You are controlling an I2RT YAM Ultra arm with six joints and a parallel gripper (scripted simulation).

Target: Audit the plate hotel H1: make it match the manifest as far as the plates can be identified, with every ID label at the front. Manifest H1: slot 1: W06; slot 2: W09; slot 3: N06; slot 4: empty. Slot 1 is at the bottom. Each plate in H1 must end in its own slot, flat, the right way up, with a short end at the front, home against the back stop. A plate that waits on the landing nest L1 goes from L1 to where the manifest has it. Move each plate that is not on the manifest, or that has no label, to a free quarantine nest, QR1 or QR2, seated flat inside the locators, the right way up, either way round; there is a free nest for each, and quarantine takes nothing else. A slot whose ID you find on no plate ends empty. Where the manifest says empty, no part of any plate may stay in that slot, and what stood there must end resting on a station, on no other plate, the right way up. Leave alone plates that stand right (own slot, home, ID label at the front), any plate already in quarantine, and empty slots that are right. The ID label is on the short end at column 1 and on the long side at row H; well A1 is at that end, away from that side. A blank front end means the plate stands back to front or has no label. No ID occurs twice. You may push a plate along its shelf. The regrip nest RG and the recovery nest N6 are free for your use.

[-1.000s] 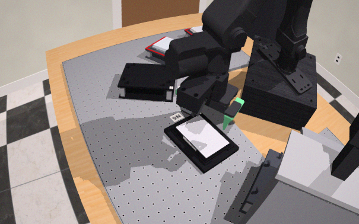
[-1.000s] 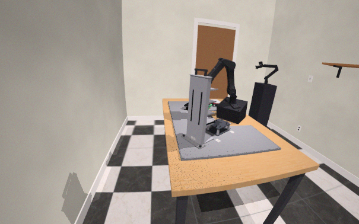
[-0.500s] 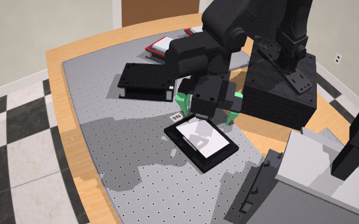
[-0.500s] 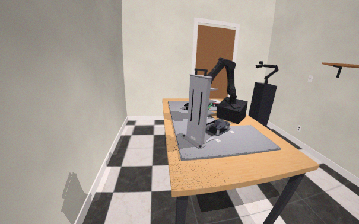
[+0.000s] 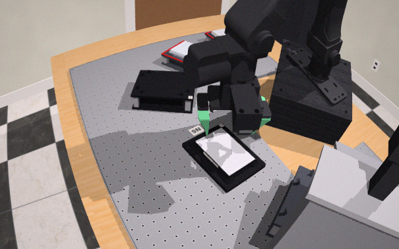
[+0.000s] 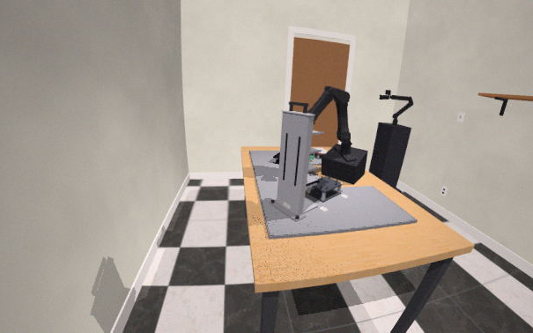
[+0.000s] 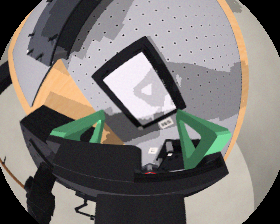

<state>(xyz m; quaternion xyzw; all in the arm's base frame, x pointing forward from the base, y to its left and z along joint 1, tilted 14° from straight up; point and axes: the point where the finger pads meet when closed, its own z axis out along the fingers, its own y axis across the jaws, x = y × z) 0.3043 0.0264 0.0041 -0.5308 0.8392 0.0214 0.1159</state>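
The flat black nest N6 is 8 cm below my hand. Round my hand: tag L1: 5 cm behind, 20 cm to the right, 9 cm below; then black landing nest L1: 4 cm ahead, 26 cm to the right, 4 cm below; then N6 tag: 2 cm ahead, 10 cm to the right, 9 cm below.
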